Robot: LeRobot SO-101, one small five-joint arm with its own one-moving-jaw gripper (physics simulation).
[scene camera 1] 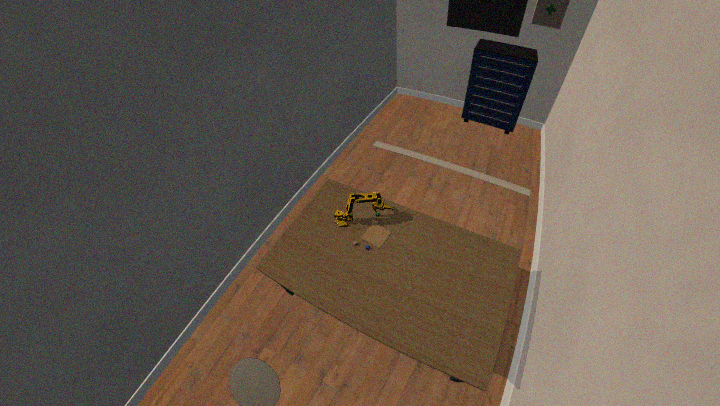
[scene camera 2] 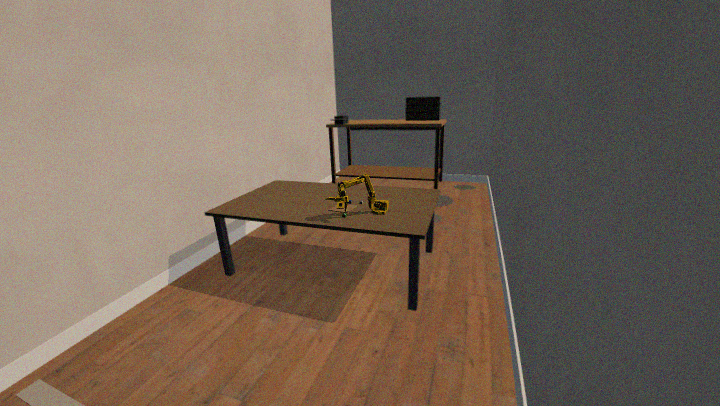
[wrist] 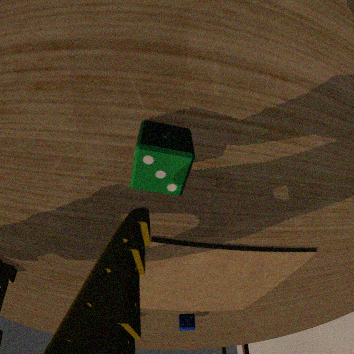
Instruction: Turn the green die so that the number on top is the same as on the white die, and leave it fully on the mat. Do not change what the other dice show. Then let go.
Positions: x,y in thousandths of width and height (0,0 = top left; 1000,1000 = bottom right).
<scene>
In view: a green die (wrist: 462,439) and a tan mat (wrist: 507,778).
</scene>
